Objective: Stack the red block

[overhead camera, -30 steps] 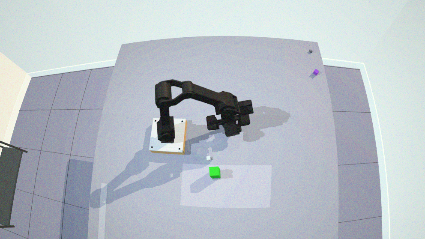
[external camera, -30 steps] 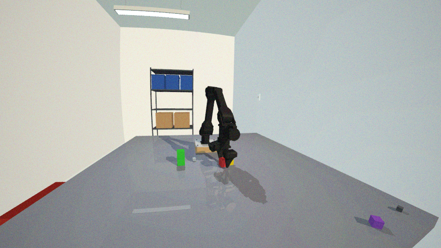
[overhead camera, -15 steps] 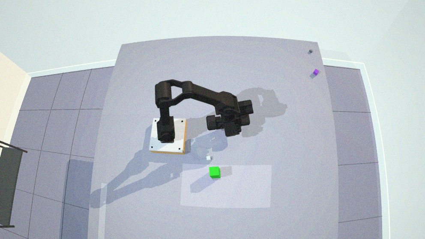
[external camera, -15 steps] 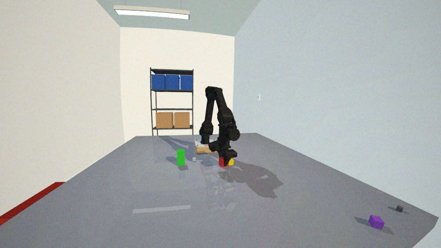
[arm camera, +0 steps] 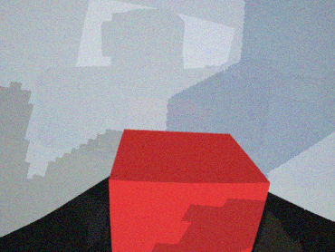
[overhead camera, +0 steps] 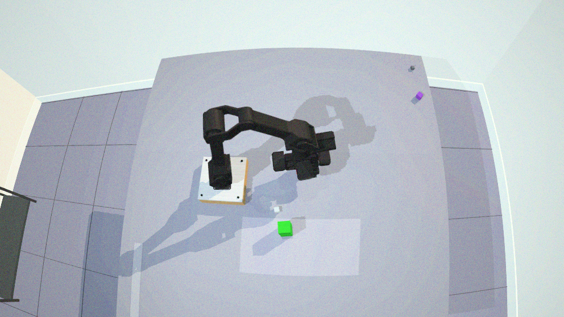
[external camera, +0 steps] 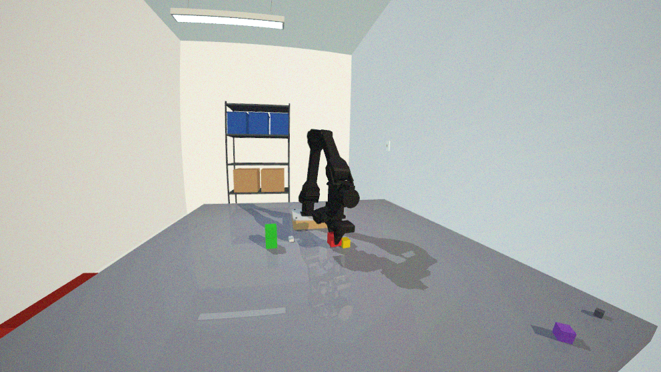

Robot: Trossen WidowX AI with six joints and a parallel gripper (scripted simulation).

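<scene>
My gripper tip is now 40 mm to the right of the yellow block and 10 mm above it. The rest, counted from my gripper tip: purple block 530 mm ahead, 310 mm to the left, 10 mm below; then red block 10 mm above; then small white cube 150 mm to the right, 90 mm behind, 10 mm below.
</scene>
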